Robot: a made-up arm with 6 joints.
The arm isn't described. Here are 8 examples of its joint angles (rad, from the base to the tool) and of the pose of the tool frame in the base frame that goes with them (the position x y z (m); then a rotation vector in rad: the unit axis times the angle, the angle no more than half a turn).
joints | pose
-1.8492 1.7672 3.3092 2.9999 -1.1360 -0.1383 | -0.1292 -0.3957 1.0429 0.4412 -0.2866 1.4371
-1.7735 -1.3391 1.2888 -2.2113 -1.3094 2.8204 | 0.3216 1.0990 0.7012 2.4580 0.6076 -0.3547
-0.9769 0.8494 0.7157 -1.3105 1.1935 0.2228 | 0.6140 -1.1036 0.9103 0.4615 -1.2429 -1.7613
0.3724 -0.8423 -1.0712 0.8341 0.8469 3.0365 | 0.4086 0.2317 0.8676 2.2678 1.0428 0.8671
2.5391 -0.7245 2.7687 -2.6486 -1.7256 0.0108 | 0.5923 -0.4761 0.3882 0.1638 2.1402 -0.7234
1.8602 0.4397 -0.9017 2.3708 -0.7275 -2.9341 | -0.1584 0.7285 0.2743 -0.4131 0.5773 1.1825
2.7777 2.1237 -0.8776 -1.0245 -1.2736 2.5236 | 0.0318 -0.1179 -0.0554 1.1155 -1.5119 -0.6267
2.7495 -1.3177 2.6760 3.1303 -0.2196 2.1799 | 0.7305 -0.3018 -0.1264 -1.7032 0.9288 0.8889
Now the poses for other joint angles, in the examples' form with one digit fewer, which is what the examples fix.
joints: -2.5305 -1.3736 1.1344 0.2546 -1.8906 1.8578
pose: 0.771 0.575 0.871 0.910 -1.920 2.032
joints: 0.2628 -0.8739 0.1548 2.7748 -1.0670 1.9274
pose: -0.156 -0.081 1.547 1.423 -1.755 1.423
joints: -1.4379 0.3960 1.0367 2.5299 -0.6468 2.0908
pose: 0.065 -0.801 1.587 0.369 -1.868 -0.281
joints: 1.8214 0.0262 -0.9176 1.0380 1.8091 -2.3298
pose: -0.267 0.635 0.627 -0.515 -2.068 -1.812
